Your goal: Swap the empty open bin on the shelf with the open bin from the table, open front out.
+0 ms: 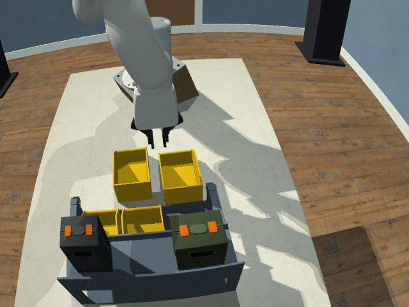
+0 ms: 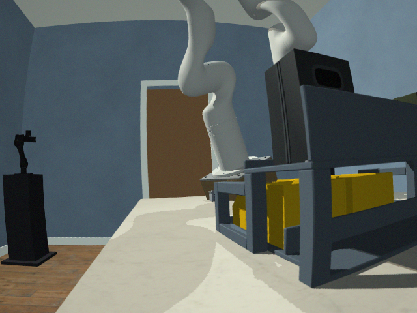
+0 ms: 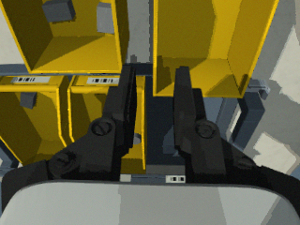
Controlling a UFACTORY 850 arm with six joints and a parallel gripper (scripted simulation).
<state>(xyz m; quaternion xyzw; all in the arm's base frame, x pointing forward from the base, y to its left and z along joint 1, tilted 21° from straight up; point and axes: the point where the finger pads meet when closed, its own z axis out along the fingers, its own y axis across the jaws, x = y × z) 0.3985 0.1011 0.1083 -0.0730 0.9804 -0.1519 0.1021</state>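
My gripper is now 10 cm short of the shelf lip, 5 cm to the left of it and 16 cm above it. Round my hand: dark grey case (30 cm ahead, 15 cm to the right, 1 cm below); then green case (28 cm ahead, 8 cm to the left, 2 cm below).
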